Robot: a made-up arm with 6 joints.
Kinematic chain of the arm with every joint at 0, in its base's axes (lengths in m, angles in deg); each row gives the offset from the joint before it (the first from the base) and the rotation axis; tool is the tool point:
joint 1: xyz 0 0 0.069 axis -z
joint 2: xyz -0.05 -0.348 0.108 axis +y
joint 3: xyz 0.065 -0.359 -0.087 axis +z
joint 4: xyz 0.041 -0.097 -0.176 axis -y
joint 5: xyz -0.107 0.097 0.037 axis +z
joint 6: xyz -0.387 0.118 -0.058 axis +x
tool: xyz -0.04 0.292 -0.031
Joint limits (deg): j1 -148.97..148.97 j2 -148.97..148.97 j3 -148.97..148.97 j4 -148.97..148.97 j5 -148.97..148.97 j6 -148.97..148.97
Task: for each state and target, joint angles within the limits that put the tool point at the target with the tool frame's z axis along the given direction. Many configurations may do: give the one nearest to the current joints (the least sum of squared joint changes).
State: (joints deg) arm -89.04 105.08 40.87 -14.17 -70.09 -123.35
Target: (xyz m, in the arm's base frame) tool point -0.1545 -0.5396 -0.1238 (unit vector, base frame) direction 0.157 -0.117 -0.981
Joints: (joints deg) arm -44.06 61.93 1.29 3.64 -104.13 -119.24
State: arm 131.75 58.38 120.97 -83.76 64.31 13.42
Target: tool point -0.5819 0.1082 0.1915 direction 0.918 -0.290 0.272
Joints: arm 139.49 60.99 125.58 -96.49 68.47 12.71
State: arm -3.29 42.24 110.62 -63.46 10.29 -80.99
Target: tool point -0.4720 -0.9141 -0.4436 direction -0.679 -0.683 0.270
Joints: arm 23.33 57.78 121.70 -21.88 28.42 -110.24
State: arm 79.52 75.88 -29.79 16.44 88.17 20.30
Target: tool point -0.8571 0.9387 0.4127 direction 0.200 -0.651 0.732
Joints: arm 102.91 79.92 -26.90 53.10 99.54 8.39
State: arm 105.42 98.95 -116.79 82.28 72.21 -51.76
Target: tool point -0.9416 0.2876 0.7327 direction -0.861 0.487 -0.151
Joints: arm 69.45 100.24 -142.66 103.48 47.42 -89.31
